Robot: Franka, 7 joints.
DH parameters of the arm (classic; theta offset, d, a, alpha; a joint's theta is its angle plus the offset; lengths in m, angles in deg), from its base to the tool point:
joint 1: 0 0.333 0 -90
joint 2: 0 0 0 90
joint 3: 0 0.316 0.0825 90
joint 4: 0 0 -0.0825 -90
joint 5: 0 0.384 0 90
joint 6: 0 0 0.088 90
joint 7: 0 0.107 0 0
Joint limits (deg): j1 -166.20..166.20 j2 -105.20..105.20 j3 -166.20..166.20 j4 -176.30..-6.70 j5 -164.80..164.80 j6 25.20..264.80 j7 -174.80..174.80
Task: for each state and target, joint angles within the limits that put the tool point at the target. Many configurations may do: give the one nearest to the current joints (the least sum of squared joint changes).
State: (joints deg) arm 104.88 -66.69 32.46 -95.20 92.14 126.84 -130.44
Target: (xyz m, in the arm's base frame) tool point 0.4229 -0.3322 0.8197
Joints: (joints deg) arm 136.22 -104.01 -6.35 -89.73 92.11 134.69 -130.44
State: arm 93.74 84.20 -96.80 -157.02 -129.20 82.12 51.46
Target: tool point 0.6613 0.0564 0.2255
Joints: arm 66.85 97.65 -77.35 -108.03 -141.08 92.40 51.46
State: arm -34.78 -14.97 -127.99 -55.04 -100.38 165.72 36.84
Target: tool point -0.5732 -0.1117 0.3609
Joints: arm -39.10 -22.00 -135.03 -113.45 -112.03 178.62 36.84
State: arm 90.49 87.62 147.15 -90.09 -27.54 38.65 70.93
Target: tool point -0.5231 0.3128 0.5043
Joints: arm 106.82 97.82 129.59 -70.26 -37.14 55.00 70.93
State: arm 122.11 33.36 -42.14 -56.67 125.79 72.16 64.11
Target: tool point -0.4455 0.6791 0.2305
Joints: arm 132.25 71.56 -31.98 -51.61 129.91 93.05 64.11
